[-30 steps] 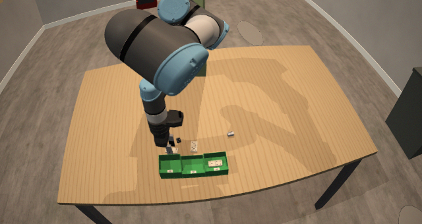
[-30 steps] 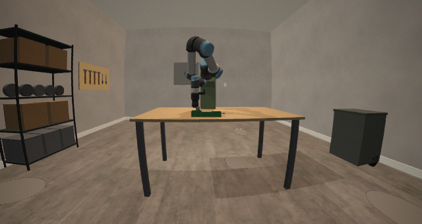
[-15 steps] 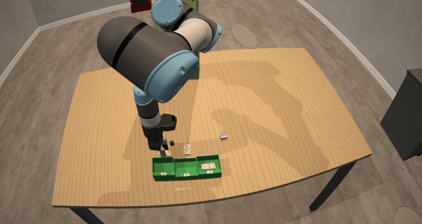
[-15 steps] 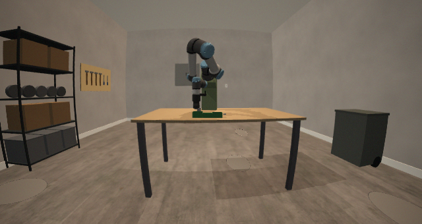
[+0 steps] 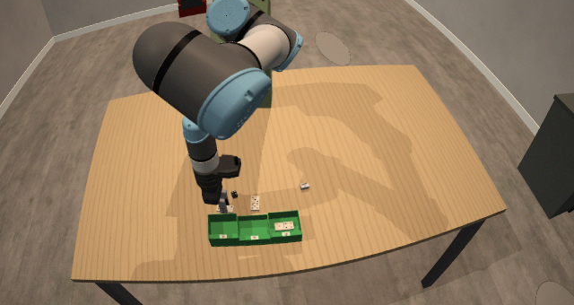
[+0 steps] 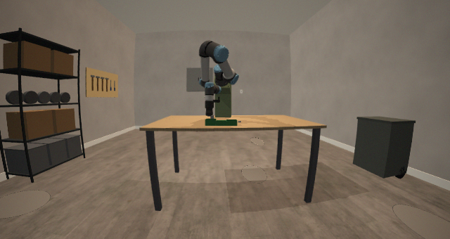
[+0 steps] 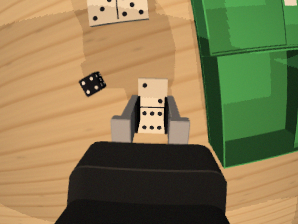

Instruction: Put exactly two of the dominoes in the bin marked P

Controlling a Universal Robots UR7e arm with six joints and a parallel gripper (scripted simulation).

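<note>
My hand is 70 mm short of the domino, 170 mm to the right of it and 10 mm above it. Round my hand: grey piece: 70 mm behind, 230 mm to the left, 10 mm below; bin marked P: 90 mm ahead, 80 mm to the left.
</note>
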